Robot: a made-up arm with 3 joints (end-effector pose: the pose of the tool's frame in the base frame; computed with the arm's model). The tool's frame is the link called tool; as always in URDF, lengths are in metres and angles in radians.
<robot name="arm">
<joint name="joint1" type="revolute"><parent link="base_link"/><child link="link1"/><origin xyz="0 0 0.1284" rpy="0 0 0"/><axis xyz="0 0 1"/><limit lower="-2.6" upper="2.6" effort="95" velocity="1.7"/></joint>
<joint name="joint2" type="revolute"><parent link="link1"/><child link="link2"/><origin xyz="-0.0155 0.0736 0.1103" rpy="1.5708 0 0"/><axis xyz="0 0 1"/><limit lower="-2.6" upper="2.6" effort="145" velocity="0.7"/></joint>
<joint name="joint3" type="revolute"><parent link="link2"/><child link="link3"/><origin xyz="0.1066 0.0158 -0.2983" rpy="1.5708 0 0"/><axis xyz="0 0 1"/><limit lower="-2.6" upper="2.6" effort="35" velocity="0.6"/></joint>
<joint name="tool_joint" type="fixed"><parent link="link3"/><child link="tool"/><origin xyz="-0.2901 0.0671 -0.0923" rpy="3.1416 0 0"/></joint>
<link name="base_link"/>
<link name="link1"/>
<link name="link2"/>
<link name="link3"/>
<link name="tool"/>
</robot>
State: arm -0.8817 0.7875 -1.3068
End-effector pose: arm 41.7 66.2 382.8 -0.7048 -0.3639 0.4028
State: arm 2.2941 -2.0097 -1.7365
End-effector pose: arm -65.0 -72.6 -7.0 0.6389 -2.2319 -1.3315
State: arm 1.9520 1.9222 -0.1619
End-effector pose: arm -218.4 -151.0 42.9 1.7138 -1.3739 1.3361
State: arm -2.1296 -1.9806 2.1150
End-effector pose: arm 553.0 -350.7 12.8 -0.0163 -2.2337 1.2479
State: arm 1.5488 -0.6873 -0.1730
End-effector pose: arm -257.5 -70.8 428.6 -0.4931 0.6001 1.6462
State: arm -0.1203 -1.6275 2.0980
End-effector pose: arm 159.6 641.9 38.3 -1.6071 1.0574 -1.6274
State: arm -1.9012 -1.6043 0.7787
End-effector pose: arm 467.7 -263.5 382.0 1.0937 1.7396 -1.9344
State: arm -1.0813 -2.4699 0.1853
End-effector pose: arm 411.8 -8.6 272.9 1.1046 2.2983 -0.5268
